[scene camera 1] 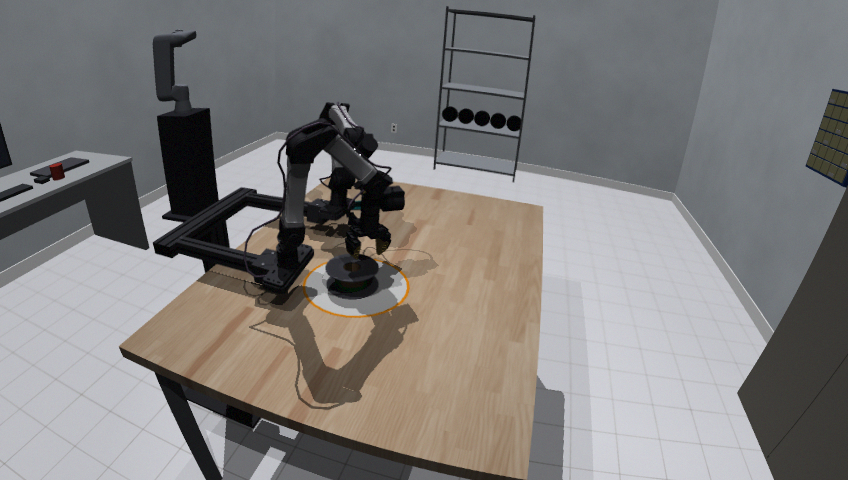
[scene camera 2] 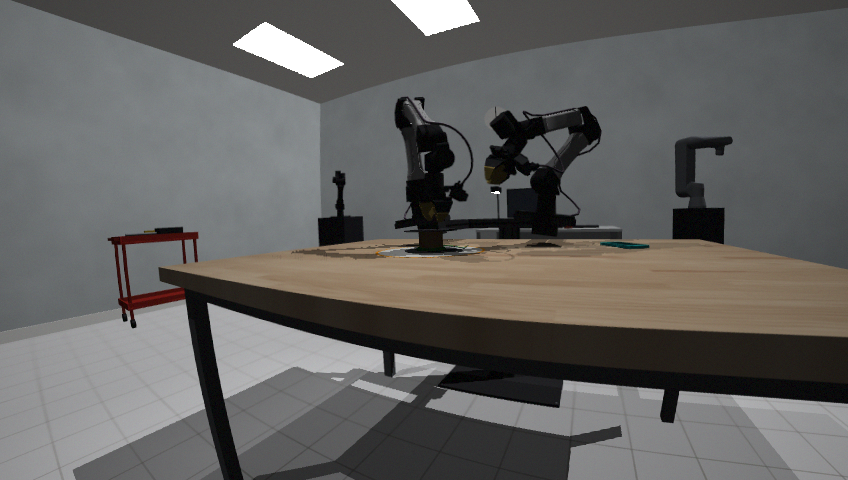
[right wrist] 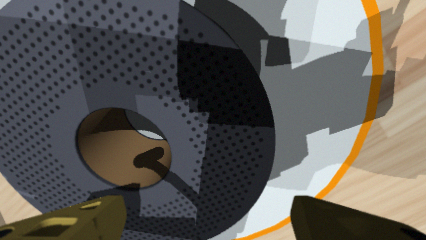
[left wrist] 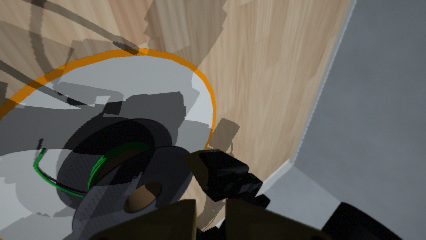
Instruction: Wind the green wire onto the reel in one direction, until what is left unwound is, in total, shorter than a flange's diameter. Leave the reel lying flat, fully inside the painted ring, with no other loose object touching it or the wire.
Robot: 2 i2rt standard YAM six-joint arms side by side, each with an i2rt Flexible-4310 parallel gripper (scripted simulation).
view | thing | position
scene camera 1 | my right gripper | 367, 256
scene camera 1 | dark reel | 352, 273
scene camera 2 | my left gripper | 487, 181
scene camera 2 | my right gripper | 434, 221
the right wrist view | my right gripper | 208, 205
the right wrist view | dark reel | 75, 75
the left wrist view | my left gripper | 210, 209
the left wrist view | my right gripper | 174, 182
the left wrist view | dark reel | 146, 180
